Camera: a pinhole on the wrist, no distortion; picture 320 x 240 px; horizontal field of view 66.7 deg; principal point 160.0 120.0 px. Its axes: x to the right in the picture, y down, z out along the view. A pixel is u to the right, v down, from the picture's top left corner.
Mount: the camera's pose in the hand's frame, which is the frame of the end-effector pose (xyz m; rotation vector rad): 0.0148 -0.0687 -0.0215 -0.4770 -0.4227 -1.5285
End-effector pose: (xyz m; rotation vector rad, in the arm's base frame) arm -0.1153 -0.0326 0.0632 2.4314 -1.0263 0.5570
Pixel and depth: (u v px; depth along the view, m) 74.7 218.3 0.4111
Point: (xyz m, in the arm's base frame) -0.1471 -0.4424 0.0315
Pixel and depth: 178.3 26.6 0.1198
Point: -0.1086 -0.0565 -0.0235
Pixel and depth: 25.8 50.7 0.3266
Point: -0.3227 -0.2429 -0.0394
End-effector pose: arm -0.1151 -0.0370 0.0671 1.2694 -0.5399 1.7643
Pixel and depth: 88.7 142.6 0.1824
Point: -0.1273 -0.1382 0.1511
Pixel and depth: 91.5 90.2 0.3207
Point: -0.1595 -0.2885 0.1563
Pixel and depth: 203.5 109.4 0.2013
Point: -0.0358 -0.1631 0.1449
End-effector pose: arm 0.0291 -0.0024 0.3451 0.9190 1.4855 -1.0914
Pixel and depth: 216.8 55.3 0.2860
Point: 0.1422 -0.2391 0.3755
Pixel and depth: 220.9 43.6 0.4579
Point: 0.2538 -0.3882 0.4173
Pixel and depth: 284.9 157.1 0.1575
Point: 0.0172 -0.1644 0.3011
